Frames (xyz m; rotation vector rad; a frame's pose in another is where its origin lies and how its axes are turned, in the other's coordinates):
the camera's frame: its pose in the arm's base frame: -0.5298 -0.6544 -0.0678 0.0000 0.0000 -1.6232
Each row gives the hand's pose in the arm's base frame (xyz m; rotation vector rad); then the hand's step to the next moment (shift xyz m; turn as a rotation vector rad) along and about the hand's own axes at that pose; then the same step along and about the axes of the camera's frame.
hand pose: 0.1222 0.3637 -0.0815 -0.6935 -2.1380 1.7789
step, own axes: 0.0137 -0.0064 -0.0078 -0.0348 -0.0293 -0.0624
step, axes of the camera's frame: -0.0124 -0.0096 0.0066 -0.0334 0.0534 0.0446
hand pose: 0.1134 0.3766 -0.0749 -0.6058 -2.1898 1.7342
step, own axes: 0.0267 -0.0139 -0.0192 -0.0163 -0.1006 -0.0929
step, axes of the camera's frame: -0.0258 -0.0178 0.0171 -0.0542 0.0398 0.1204
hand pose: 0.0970 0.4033 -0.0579 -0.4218 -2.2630 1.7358
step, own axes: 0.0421 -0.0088 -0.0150 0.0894 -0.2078 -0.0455
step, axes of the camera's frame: -0.0254 -0.0353 0.0135 -0.0194 -0.0817 0.2149
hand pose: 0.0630 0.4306 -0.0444 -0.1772 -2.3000 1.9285
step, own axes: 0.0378 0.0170 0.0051 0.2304 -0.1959 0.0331
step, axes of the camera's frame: -0.0027 -0.0382 -0.0166 0.0378 -0.2316 0.1936
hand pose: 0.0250 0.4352 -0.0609 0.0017 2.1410 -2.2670
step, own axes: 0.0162 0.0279 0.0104 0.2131 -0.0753 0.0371
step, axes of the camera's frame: 0.0130 -0.0149 -0.0275 0.0474 -0.2116 0.0737
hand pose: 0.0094 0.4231 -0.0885 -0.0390 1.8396 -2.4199
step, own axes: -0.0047 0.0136 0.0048 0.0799 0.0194 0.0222
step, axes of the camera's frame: 0.0074 0.0064 -0.0116 0.0381 -0.0745 -0.0160
